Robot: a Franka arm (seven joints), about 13 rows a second.
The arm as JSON. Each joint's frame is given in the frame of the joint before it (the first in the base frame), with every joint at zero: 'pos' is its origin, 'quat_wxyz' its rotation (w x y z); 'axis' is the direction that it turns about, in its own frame. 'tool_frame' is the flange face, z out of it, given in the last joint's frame.
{
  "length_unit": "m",
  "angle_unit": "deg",
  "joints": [
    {
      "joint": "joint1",
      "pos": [
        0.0,
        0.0,
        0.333
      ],
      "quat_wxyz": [
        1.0,
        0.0,
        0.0,
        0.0
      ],
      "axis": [
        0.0,
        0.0,
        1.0
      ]
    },
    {
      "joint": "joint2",
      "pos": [
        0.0,
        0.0,
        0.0
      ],
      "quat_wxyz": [
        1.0,
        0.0,
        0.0,
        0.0
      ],
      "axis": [
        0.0,
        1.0,
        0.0
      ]
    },
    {
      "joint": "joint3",
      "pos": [
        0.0,
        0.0,
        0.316
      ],
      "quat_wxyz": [
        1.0,
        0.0,
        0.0,
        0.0
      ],
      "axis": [
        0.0,
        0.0,
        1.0
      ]
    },
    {
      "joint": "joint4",
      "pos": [
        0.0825,
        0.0,
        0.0
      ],
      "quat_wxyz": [
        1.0,
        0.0,
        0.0,
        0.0
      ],
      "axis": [
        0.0,
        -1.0,
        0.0
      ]
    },
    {
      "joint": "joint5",
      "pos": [
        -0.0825,
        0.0,
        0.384
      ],
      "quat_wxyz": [
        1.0,
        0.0,
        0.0,
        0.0
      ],
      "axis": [
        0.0,
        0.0,
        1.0
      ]
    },
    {
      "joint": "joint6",
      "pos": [
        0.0,
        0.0,
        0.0
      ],
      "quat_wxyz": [
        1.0,
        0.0,
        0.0,
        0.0
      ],
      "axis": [
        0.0,
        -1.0,
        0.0
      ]
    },
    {
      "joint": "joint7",
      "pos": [
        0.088,
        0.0,
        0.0
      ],
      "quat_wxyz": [
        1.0,
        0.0,
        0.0,
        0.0
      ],
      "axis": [
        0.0,
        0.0,
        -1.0
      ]
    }
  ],
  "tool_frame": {
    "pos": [
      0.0,
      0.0,
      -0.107
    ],
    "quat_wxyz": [
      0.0,
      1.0,
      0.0,
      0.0
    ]
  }
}
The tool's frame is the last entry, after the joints.
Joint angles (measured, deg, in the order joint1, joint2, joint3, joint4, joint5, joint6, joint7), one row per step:
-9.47, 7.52, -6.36, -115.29, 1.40, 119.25, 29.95
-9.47, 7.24, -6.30, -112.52, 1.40, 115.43, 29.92
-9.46, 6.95, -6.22, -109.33, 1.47, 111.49, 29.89
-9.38, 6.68, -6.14, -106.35, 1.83, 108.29, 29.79
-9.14, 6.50, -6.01, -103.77, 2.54, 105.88, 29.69
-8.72, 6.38, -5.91, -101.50, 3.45, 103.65, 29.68
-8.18, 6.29, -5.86, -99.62, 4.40, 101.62, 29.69
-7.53, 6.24, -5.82, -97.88, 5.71, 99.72, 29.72
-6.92, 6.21, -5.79, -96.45, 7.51, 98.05, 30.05
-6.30, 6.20, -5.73, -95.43, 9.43, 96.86, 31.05
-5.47, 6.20, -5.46, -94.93, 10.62, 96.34, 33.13
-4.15, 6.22, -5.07, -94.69, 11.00, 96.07, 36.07
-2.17, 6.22, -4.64, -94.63, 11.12, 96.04, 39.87
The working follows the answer.
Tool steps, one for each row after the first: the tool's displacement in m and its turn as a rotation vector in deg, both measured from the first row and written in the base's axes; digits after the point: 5 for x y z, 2 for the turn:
0.00398, -0.00009, 0.01924, 0.29, 0.72, 0.15
0.00827, 0.00016, 0.04213, 0.57, 1.12, 0.32
0.01228, 0.00157, 0.06449, 0.95, 0.96, 0.51
0.01636, 0.00568, 0.08401, 1.56, 0.43, 0.82
0.01971, 0.01199, 0.10078, 2.40, 0.03, 1.17
0.02209, 0.01946, 0.11441, 3.35, -0.15, 1.61
0.02439, 0.02870, 0.12677, 4.65, -0.37, 2.09
0.02619, 0.03842, 0.13685, 6.43, -0.57, 2.18
0.02796, 0.04876, 0.14415, 8.28, -0.76, 1.63
0.03023, 0.06190, 0.14787, 9.37, -0.71, 0.53
0.03281, 0.07984, 0.14936, 9.65, -0.29, -0.72
0.03547, 0.10446, 0.14983, 9.60, 0.27, -2.10

Tool pose at each row, in the base's axes (x y z in m, rotation vector in deg; rounded; the steps above come from the unrounded poses):
0.55075, -0.15353, 0.38494, 165.26, -70.95, -5.54
0.55472, -0.15362, 0.40418, 165.30, -70.71, -6.76
0.55902, -0.15337, 0.42707, -165.45, 70.49, 7.51
0.56303, -0.15196, 0.44943, -165.21, 70.03, 7.50
0.56710, -0.14785, 0.46895, -164.72, 69.27, 7.07
0.57045, -0.14154, 0.48572, -164.10, 68.37, 6.99
0.57284, -0.13407, 0.49935, -163.51, 67.34, 7.27
0.57514, -0.12483, 0.51171, -162.63, 66.10, 7.70
0.57693, -0.11511, 0.52179, -161.09, 65.25, 8.41
0.57871, -0.10478, 0.52909, -159.11, 65.24, 9.17
0.58098, -0.09163, 0.53281, -157.52, 66.32, 9.82
0.58356, -0.07369, 0.53430, -156.63, 67.96, 10.56
0.58621, -0.04907, 0.53477, -155.96, 69.94, 11.31

